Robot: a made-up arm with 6 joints.
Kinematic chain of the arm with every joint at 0, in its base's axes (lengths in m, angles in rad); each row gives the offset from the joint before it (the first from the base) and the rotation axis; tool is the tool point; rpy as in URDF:
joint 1: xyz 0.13 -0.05 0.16 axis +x
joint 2: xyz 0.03 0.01 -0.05 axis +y
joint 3: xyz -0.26 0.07 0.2 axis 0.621 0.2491 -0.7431
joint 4: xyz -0.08 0 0.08 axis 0.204 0.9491 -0.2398
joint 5: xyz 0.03 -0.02 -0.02 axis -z
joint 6: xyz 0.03 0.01 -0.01 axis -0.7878 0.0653 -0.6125
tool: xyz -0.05 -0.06 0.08 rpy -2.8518 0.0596 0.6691
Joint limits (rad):
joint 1: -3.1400..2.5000
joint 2: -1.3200..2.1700
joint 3: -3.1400..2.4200
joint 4: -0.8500..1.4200
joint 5: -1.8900..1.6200
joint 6: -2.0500..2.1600
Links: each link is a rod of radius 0.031 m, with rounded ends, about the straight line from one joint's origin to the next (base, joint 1, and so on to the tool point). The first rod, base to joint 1, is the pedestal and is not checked.
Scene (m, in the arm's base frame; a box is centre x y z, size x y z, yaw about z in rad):
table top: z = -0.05
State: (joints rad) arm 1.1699 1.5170 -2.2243 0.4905 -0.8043 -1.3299
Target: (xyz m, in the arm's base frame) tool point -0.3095 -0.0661 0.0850
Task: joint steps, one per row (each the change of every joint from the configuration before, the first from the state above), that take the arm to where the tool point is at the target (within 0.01 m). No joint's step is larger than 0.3 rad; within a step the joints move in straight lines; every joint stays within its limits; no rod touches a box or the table.
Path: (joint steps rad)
1: 0.0193 -0.2729 0.1157 0.1162 0.2020 -0.0133
2: 0.0194 -0.2728 0.1157 0.1162 0.2020 -0.0133
3: 0.0193 -0.2729 0.1156 0.1162 0.2019 -0.0133
4: 0.0193 -0.2729 0.1157 0.1161 0.2020 -0.0133
5: 0.0194 -0.2729 0.1157 0.1162 0.2020 -0.0133
6: 0.0193 -0.2728 0.1157 0.1162 0.2020 -0.0133
7: 0.0193 -0.2729 0.1157 0.1162 0.2020 -0.0133
8: 0.0194 -0.2729 0.1156 0.1162 0.2019 -0.0133

